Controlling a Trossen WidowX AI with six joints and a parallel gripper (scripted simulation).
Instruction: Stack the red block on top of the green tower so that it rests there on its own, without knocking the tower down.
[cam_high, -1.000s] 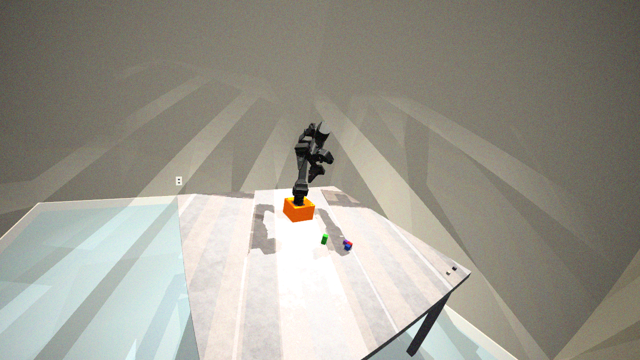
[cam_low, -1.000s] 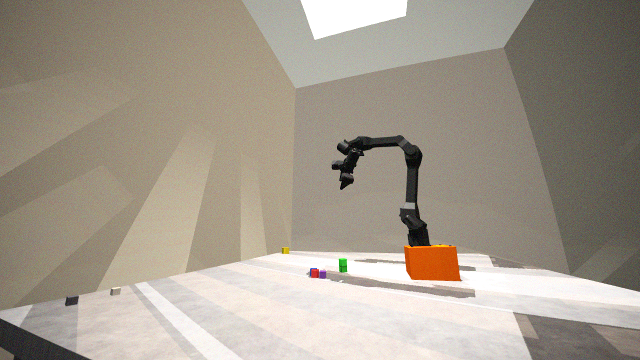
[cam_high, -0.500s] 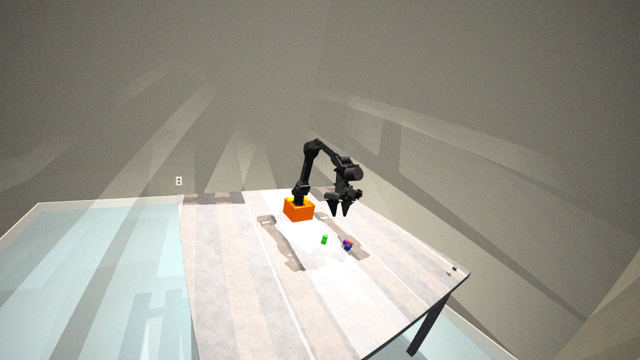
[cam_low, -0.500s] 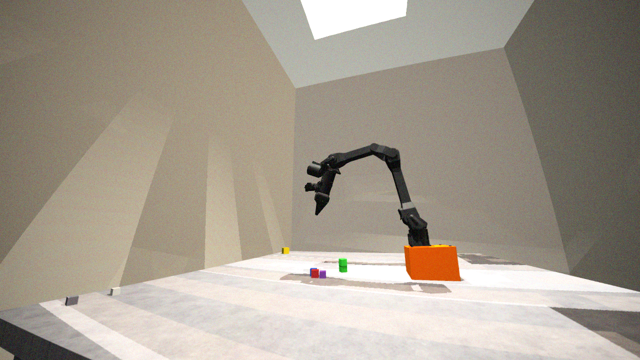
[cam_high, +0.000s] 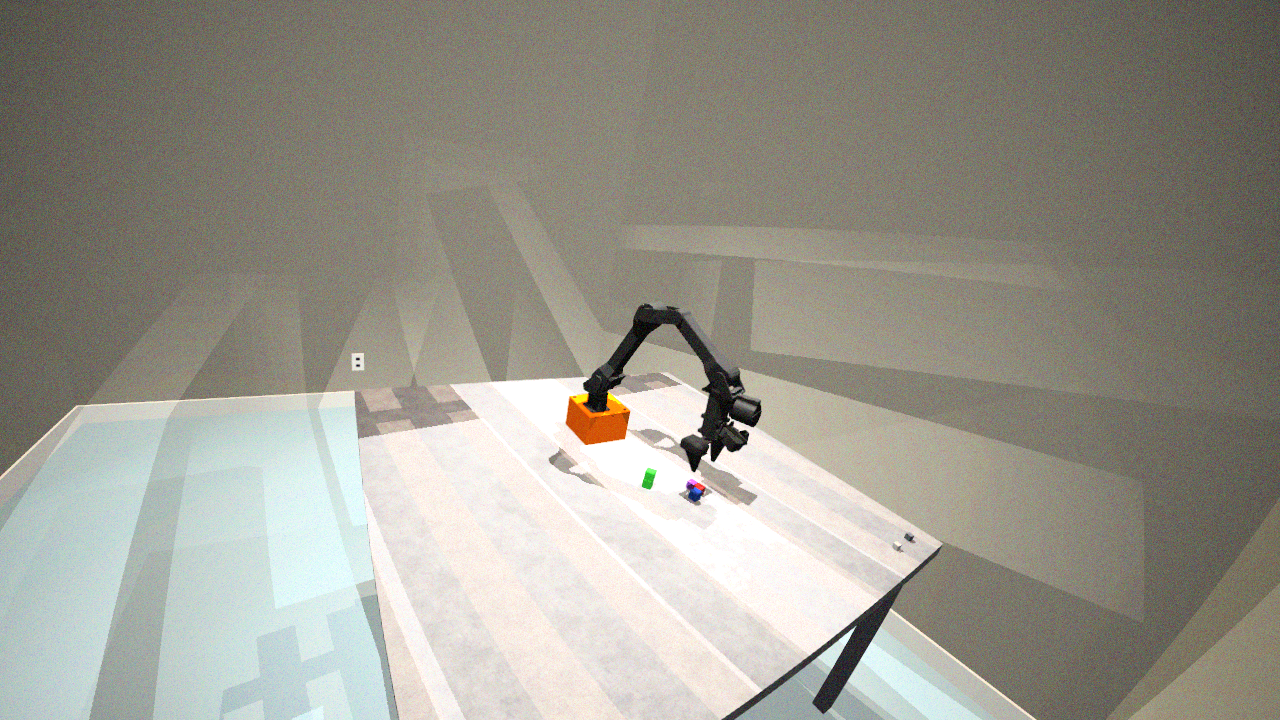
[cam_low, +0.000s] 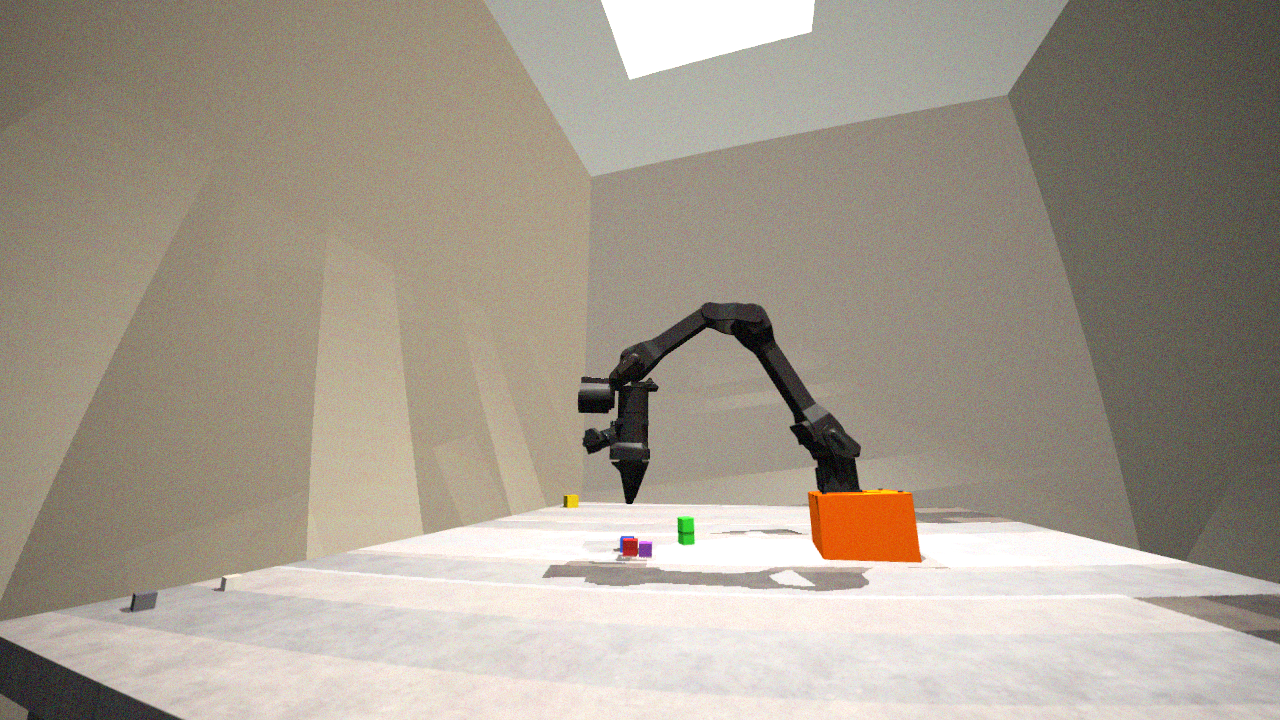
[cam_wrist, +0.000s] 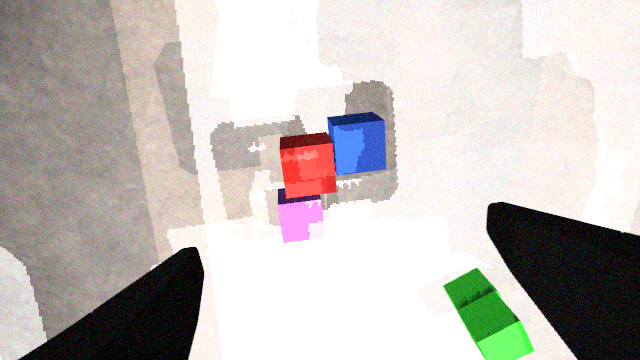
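The red block is 8 cm below my gripper tip and 1 cm to the left of it. From my gripper tip the other things lie so: blue block (8 cm below, 2 cm to the right, 1 cm ahead); purple block (8 cm below, 3 cm behind, 1 cm to the left); yellow block (60 cm to the right, 41 cm ahead, 7 cm below).
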